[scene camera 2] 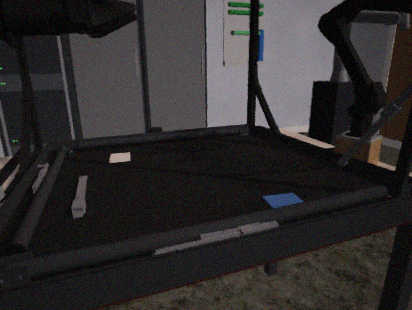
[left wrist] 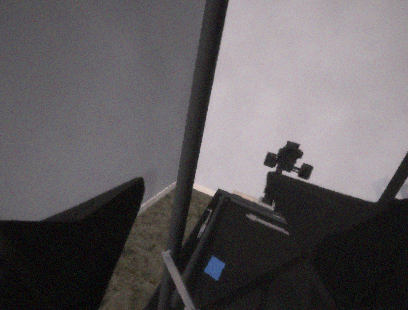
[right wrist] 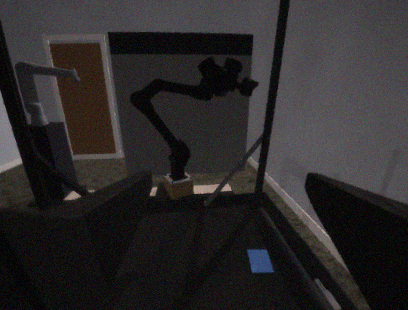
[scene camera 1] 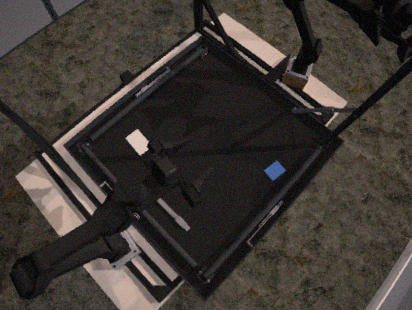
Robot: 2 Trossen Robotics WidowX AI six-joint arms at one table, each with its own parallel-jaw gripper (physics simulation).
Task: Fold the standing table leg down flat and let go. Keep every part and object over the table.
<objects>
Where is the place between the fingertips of the left gripper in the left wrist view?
206,180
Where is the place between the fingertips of the left gripper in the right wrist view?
At 248,79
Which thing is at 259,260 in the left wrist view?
A table.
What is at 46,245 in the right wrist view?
The right gripper.
</objects>
